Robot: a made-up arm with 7 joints.
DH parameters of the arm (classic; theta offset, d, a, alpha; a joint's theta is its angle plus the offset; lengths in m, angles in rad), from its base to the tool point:
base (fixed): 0 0.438 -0.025 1.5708
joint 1: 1.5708 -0.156 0 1.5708
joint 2: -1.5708 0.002 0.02 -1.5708
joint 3: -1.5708 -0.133 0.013 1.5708
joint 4: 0 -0.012 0.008 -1.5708
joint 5: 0 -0.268 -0.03 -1.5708
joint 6: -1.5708 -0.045 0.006 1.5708
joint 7: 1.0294 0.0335 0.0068 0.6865
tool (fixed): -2.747 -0.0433 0 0
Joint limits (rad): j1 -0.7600..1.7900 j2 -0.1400..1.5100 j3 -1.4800..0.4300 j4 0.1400..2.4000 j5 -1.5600..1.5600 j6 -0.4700..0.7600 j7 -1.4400..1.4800
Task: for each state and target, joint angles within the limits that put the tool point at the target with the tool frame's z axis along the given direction. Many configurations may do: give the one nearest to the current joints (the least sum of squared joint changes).
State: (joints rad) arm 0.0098 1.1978 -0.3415 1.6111 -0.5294 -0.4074 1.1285
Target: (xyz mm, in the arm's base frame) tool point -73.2 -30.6 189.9 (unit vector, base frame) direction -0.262 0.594 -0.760
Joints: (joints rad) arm -0.6740 0.4064 -1.0408 1.6207 -0.0110 -0.4700 1.1208
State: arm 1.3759 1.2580 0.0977 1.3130 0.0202 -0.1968 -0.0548
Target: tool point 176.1 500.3 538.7 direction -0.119 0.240 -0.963
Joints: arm 1.2123 1.1007 0.0741 0.6250 -0.1937 -0.3497 0.2099
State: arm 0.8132 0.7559 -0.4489 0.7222 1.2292 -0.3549 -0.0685
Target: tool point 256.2 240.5 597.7 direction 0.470 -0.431 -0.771
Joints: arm 1.1073 0.9573 -0.3489 1.3593 1.1070 -0.4695 -0.0154
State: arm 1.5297 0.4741 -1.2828 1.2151 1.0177 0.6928 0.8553
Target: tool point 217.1 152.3 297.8 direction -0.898 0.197 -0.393
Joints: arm 1.0305 1.3437 -1.4800 1.7106 1.4015 0.0738 0.2958
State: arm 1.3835 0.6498 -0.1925 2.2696 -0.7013 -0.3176 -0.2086
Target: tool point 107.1 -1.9 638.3 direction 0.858 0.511 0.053
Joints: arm 1.4768 0.2460 -0.7941 1.8953 -0.6757 -0.1775 0.0350
